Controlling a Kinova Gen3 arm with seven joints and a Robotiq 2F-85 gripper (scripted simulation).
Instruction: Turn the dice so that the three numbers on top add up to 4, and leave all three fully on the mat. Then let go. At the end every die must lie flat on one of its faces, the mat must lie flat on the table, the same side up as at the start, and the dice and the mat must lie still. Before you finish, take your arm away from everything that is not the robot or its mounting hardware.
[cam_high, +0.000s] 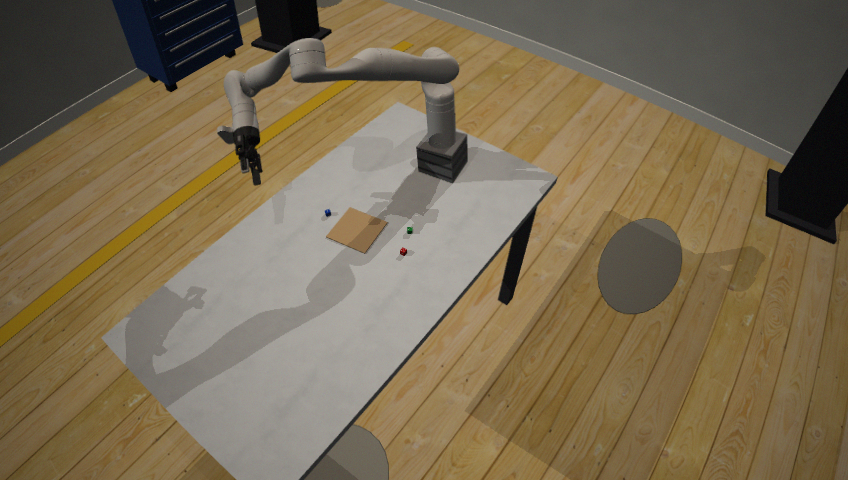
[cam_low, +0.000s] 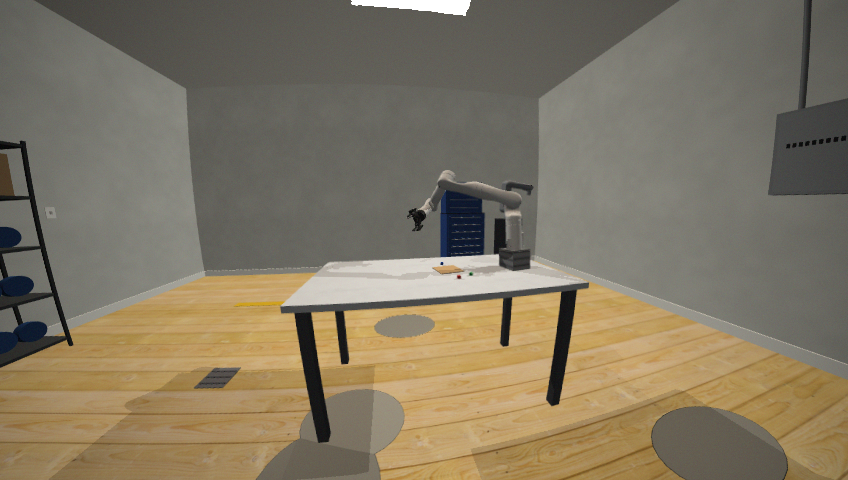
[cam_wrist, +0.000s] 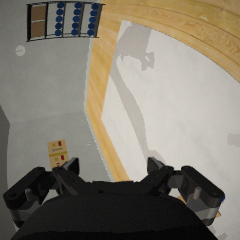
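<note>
My hand is 23 cm past the green die, 37 cm to the right of it and 25 cm above it. From my hand the other things lie so: blue die (17 cm behind, 11 cm to the left, 25 cm below); tan mat (16 cm behind, 23 cm to the left, 25 cm below); red die (15 cm behind, 40 cm to the left, 25 cm below).
</note>
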